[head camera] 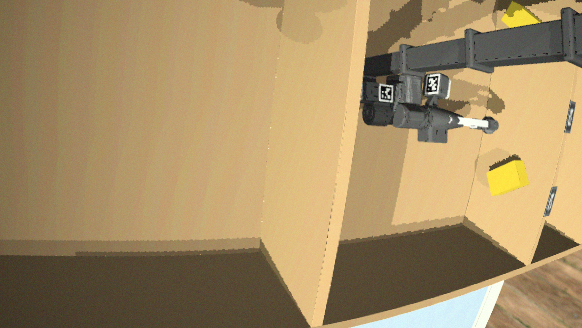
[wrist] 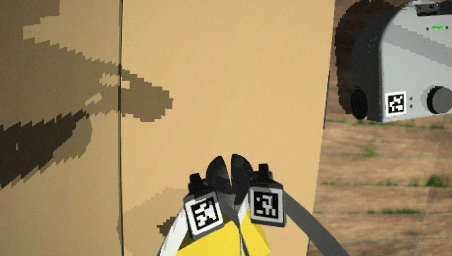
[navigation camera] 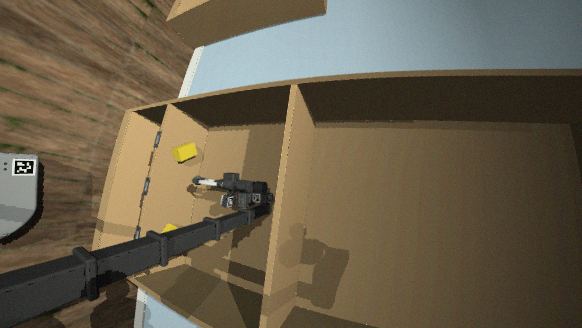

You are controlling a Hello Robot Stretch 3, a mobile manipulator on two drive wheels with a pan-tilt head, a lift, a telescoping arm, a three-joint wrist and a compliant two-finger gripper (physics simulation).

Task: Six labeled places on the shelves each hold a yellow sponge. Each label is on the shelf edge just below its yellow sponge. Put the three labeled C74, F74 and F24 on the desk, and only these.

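Frame: origin at the robot's base, x ahead, y left, z up, level; metres.
Seen in the pictures: gripper, fingertip midpoint: [head camera: 493,125] [navigation camera: 195,180].
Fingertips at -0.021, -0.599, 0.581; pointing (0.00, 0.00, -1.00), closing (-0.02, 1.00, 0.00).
A point is followed by its place in that frame, as x, y, z.
My gripper [head camera: 490,124] @[-0.021, -0.599, 0.581] [navigation camera: 197,180] @[-0.021, -0.599, 0.581] [wrist: 229,174] @[-0.021, -0.599, 0.581] is shut, its fingertips nearly together with nothing between them. It hangs above the shelf board [head camera: 530,125] @[-0.032, -0.568, 0.453] [navigation camera: 172,187] @[-0.067, -0.576, 0.453] [wrist: 225,75]. A yellow sponge [head camera: 507,177] @[0.101, -0.602, 0.498] [navigation camera: 185,152] @[0.100, -0.603, 0.498] [wrist: 215,246] lies on that board, apart from the fingertips in the head view; in the wrist view it shows behind the fingers at the bottom edge. Another yellow sponge [head camera: 520,16] @[-0.299, -0.566, 0.498] [navigation camera: 170,228] @[-0.247, -0.543, 0.492] is partly hidden by the arm. Labels [head camera: 569,117] @[-0.056, -0.459, 0.443] [head camera: 550,201] @[0.147, -0.495, 0.439] [navigation camera: 157,139] @[0.147, -0.495, 0.438] [navigation camera: 146,186] @[-0.057, -0.459, 0.439] sit on the shelf edge; their text is unreadable here. I cannot make out the desk.
My arm [head camera: 520,46] @[-0.097, -0.286, 0.937] [navigation camera: 130,255] @[-0.090, -0.165, 0.940] reaches into the shelf bay. A tall upright-looking board [head camera: 345,150] @[0.037, -0.478, 1.053] [navigation camera: 281,175] @[0.038, -0.478, 1.051] stands close beside the wrist. Dark side panels [head camera: 425,260] @[0.294, -0.660, 0.711] [navigation camera: 245,107] @[0.297, -0.638, 0.799] bound the bay. The robot's base [navigation camera: 17,195] @[-0.104, -0.116, 0.160] [wrist: 410,60] is outside the shelf on the wooden floor.
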